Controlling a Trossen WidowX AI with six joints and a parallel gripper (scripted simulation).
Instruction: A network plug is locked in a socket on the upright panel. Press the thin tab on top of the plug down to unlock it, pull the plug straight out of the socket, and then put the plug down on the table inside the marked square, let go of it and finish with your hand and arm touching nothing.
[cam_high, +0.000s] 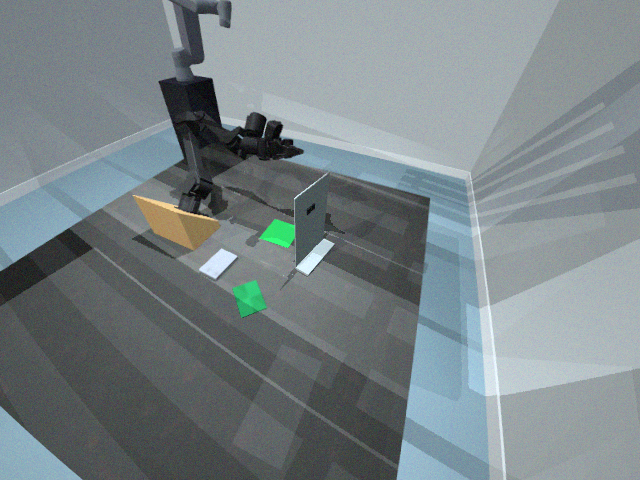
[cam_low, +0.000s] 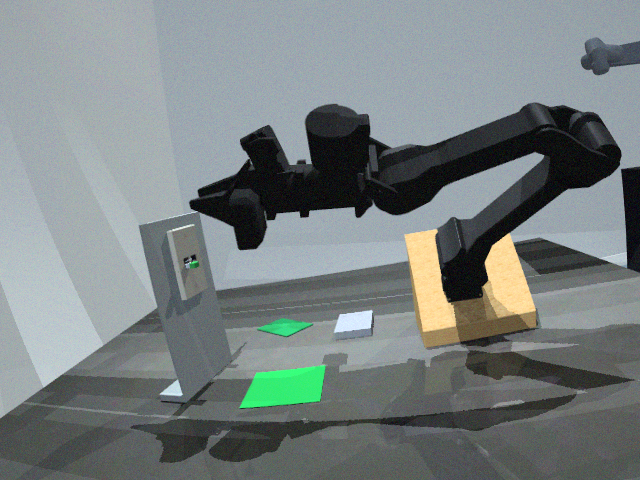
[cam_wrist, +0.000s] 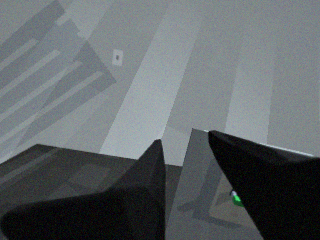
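Now: the white network plug 90 mm ahead of my gripper tip, 120 mm to the right of it and 100 mm below it. From my gripper tip the other things lie so: grey panel 110 mm ahead, 120 mm to the right, 180 mm below.
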